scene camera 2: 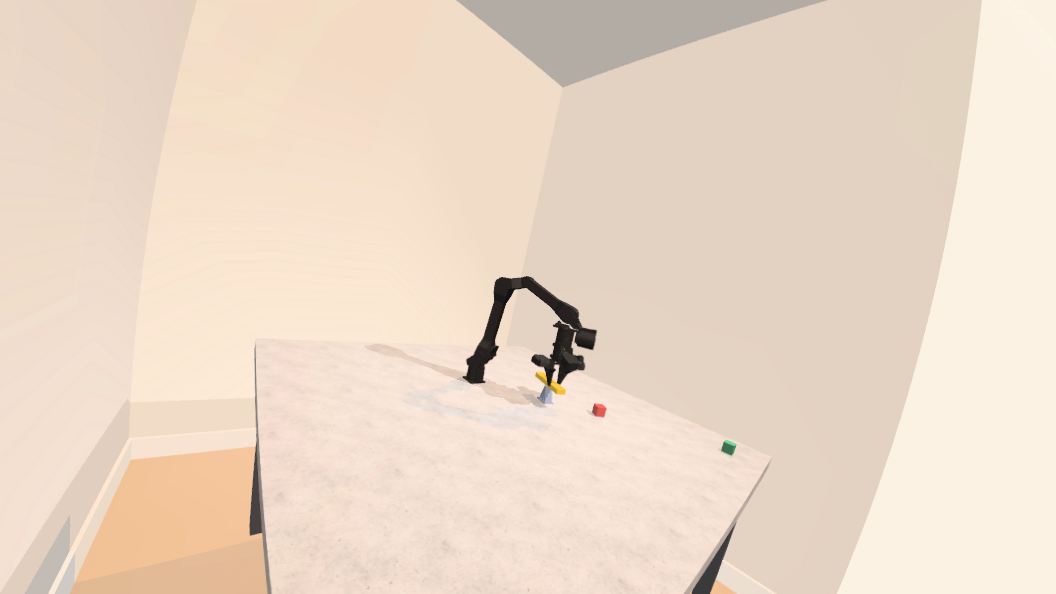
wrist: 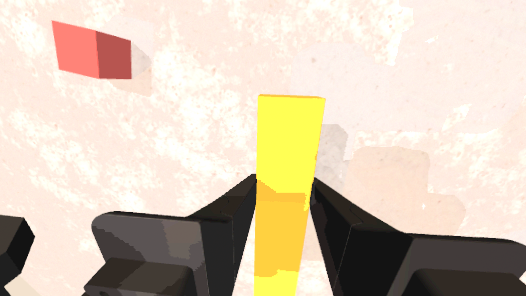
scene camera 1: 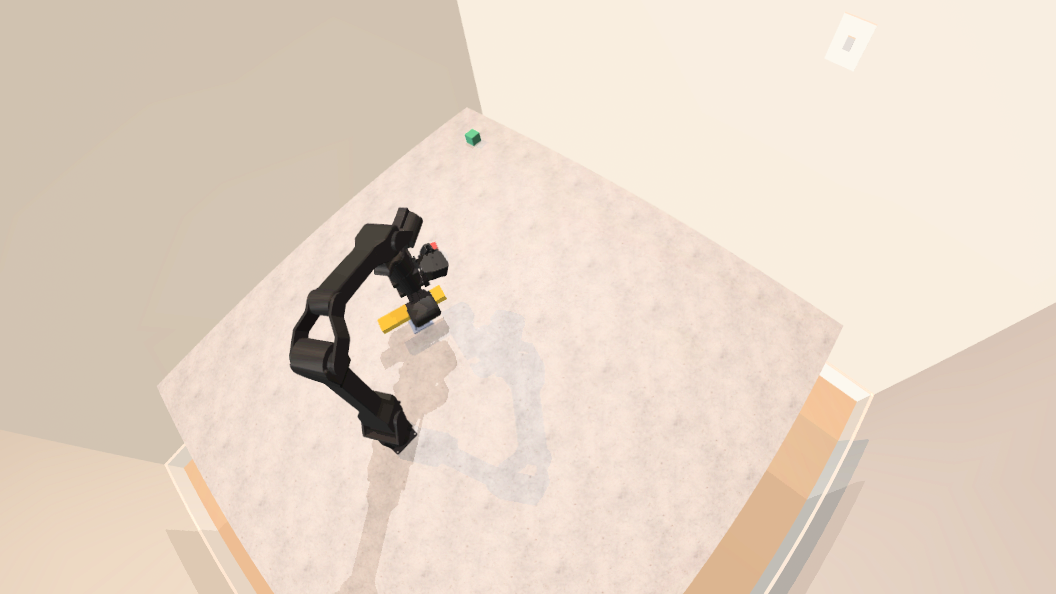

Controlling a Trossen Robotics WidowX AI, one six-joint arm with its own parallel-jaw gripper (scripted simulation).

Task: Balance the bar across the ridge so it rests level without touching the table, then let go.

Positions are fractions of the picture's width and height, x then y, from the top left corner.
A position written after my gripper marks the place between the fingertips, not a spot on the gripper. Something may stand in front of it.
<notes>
My gripper (wrist: 0.54,0.61) holds a yellow bar (wrist: 0.55,0.43). Further things: a red cube (wrist: 0.15,0.17).
</notes>
